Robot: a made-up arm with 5 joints.
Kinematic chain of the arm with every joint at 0, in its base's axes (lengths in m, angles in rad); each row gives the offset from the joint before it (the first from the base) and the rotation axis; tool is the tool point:
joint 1: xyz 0 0 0.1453 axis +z
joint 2: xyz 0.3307 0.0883 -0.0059 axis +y
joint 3: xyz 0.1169 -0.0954 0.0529 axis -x
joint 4: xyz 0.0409 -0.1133 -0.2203 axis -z
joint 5: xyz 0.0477 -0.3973 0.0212 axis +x
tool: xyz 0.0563 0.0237 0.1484
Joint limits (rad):
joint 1: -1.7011..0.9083
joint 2: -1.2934..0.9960
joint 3: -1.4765..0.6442
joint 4: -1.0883..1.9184
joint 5: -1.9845..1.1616
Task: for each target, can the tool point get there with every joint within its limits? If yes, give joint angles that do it. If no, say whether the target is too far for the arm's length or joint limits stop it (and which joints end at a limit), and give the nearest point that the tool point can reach.
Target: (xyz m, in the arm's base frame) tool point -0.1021 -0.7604 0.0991
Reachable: yes | joints -1.4287 -0.8234 -0.5386 0.0569 -1.5658
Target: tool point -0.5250 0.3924 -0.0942
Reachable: no: joint limits stop it (at a limit: joint 1, joint 2, joint 5) | nearest point -0.3770 0.1083 -0.0643 | short by 0.322 m
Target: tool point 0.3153 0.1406 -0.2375
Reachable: yes | joints 0.5215 -0.8167 -1.2906 1.3490 0.5734
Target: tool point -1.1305 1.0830 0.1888
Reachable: no: too far | nearest point -0.5761 0.0637 0.2418 | short by 1.162 m
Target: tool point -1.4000 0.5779 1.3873
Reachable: no: too far | nearest point -0.5623 -0.0687 0.6116 | short by 1.312 m
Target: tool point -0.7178 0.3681 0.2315
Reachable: no: joint limits stop it (at a limit: joint 1, joint 2, joint 3, joint 5) | nearest point -0.5761 0.0637 0.2417 | short by 0.336 m
